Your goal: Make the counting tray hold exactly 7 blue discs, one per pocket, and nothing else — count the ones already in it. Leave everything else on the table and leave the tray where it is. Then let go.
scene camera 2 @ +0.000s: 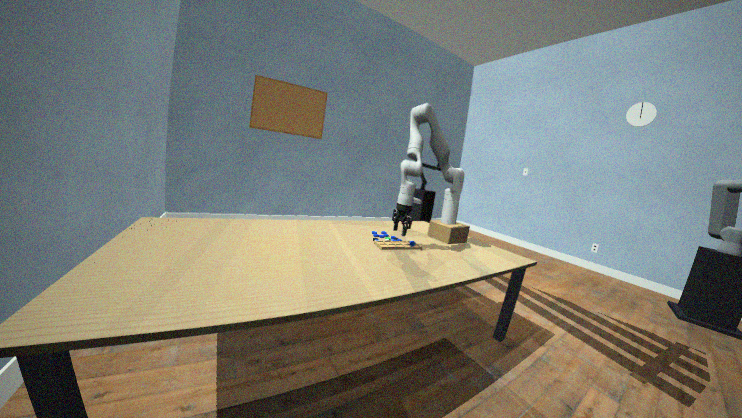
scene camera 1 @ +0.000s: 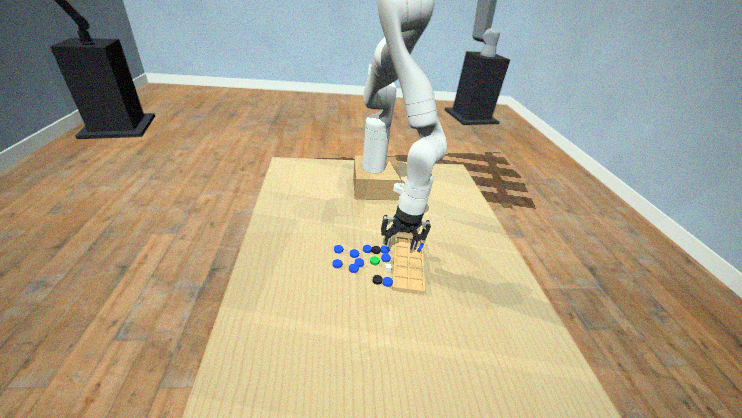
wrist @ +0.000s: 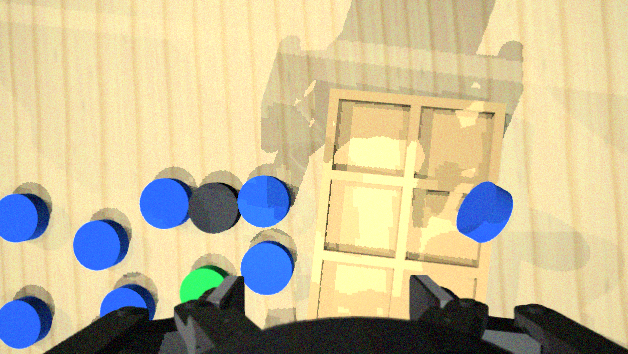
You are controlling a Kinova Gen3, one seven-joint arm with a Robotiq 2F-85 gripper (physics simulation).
gripper: open, holds nothing
a green disc: on the table
